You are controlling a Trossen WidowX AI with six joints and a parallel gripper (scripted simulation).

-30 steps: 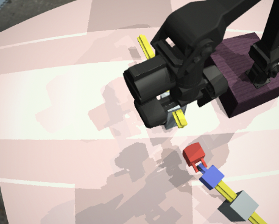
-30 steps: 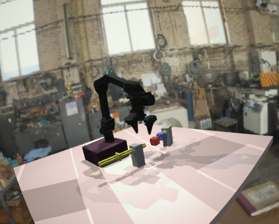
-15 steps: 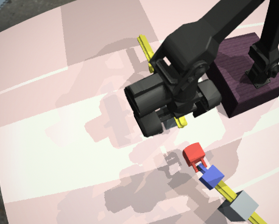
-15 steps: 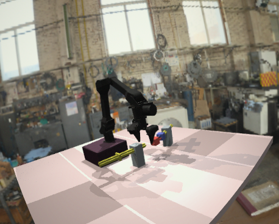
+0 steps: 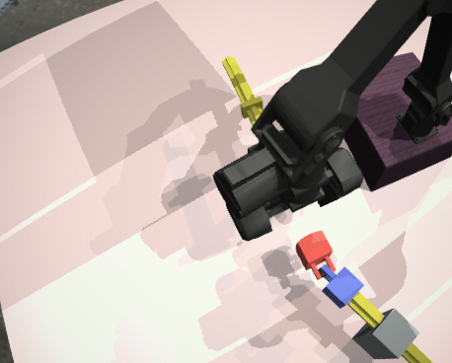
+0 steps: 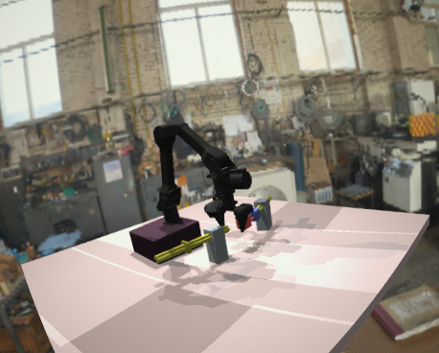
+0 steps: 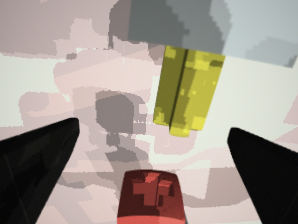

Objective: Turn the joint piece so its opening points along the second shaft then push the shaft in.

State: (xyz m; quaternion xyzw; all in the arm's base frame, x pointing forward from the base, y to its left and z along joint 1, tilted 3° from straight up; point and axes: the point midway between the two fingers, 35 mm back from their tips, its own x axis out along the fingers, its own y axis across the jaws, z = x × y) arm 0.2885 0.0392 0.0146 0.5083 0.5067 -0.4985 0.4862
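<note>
Now: the red forked joint piece 7 cm to the left of my gripper tip and 1 cm above it.
</note>
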